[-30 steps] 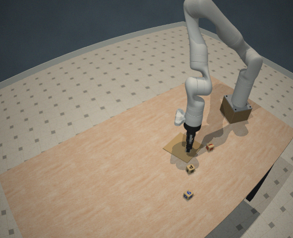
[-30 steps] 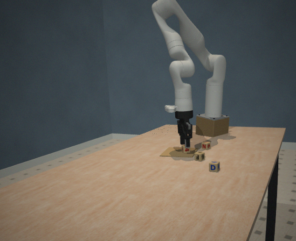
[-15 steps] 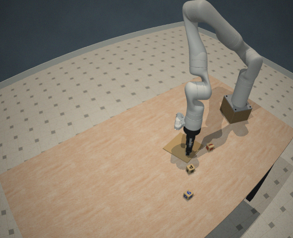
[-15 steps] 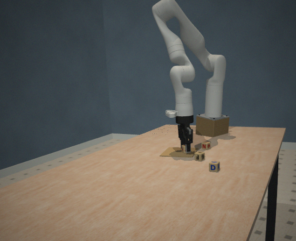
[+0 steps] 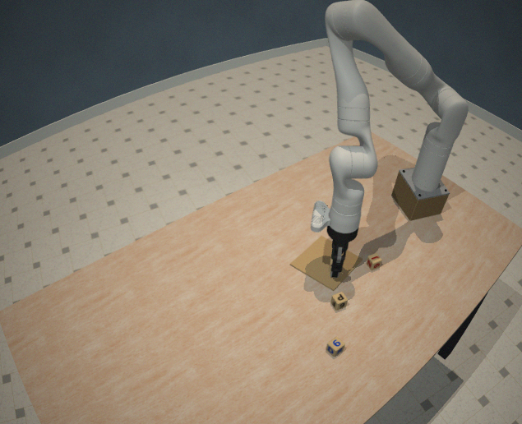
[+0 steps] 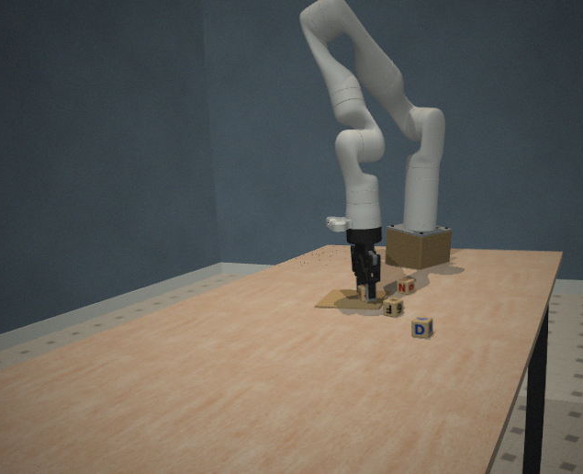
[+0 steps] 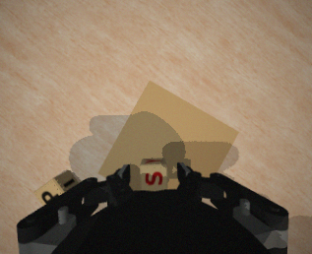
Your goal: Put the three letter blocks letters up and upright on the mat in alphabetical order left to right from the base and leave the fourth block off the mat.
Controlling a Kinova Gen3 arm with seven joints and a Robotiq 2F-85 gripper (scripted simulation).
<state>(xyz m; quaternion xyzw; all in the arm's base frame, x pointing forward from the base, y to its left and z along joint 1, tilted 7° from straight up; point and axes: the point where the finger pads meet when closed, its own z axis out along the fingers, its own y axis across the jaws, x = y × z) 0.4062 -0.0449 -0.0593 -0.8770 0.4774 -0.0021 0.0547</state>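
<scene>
Right now the tan mat is 30 mm to the right of my hand, 20 mm below it and 10 mm behind it.
</scene>
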